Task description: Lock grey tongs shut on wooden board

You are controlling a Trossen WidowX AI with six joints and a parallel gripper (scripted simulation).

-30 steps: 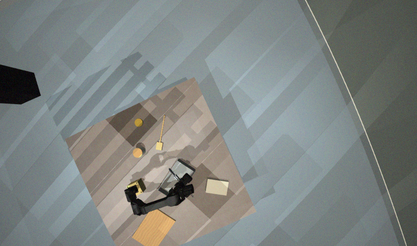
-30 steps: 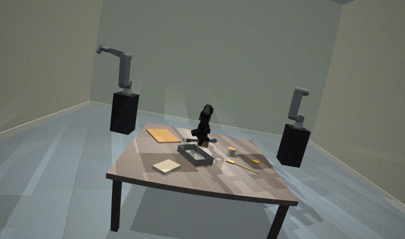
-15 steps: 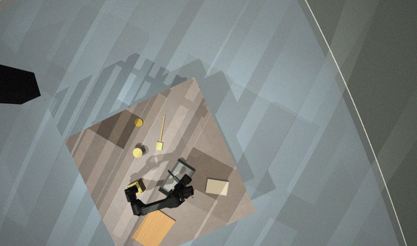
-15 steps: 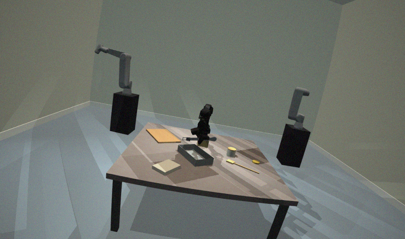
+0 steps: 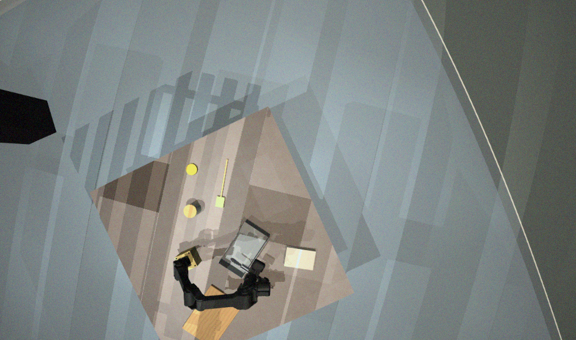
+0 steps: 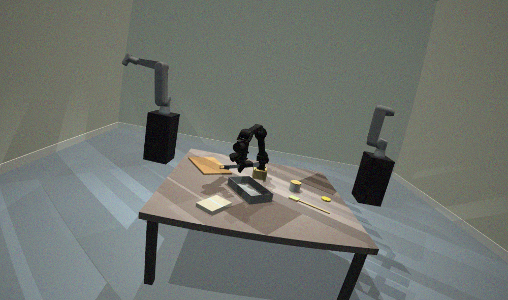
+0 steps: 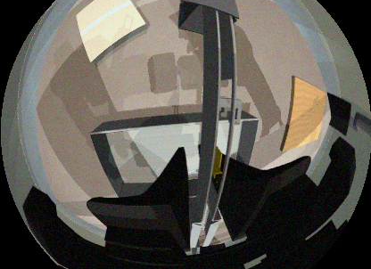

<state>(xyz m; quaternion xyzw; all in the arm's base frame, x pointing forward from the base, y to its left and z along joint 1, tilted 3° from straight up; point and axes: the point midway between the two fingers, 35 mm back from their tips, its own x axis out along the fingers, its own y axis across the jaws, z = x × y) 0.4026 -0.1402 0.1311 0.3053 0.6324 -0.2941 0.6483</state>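
The wooden board is 420 mm behind my gripper tip, 270 mm to the right of it and 140 mm below it. The rest, counted from my gripper tip: cream block (250 mm ahead, 140 mm below, 90 mm to the right); then yellow disc (650 mm to the left, 200 mm behind, 140 mm below); then roasting tin (120 mm below, 90 mm to the left, 50 mm behind).
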